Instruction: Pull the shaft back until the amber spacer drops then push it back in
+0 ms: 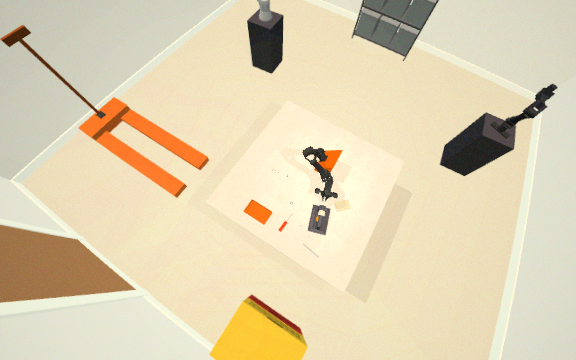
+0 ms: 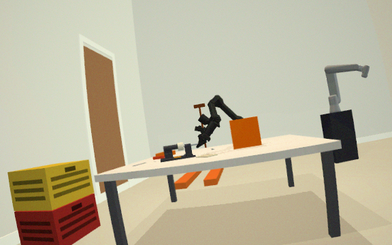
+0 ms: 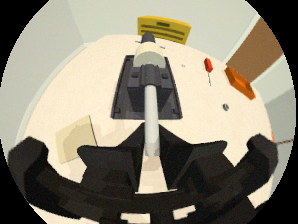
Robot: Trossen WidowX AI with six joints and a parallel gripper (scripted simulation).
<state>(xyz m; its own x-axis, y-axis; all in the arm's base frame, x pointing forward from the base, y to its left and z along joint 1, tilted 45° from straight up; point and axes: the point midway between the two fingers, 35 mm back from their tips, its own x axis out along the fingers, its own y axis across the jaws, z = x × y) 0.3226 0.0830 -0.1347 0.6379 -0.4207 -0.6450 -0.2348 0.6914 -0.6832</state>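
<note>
Right now my gripper tip is 5 cm short of the grey shaft, 1 cm to the right of it and 3 cm below it. Also, from my gripper tip: beige card: 7 cm behind, 16 cm to the left, 5 cm below; then white spacer: 11 cm ahead, 3 cm to the left, 3 cm above; then dark shaft fixture: 14 cm ahead, 3 cm to the left.
</note>
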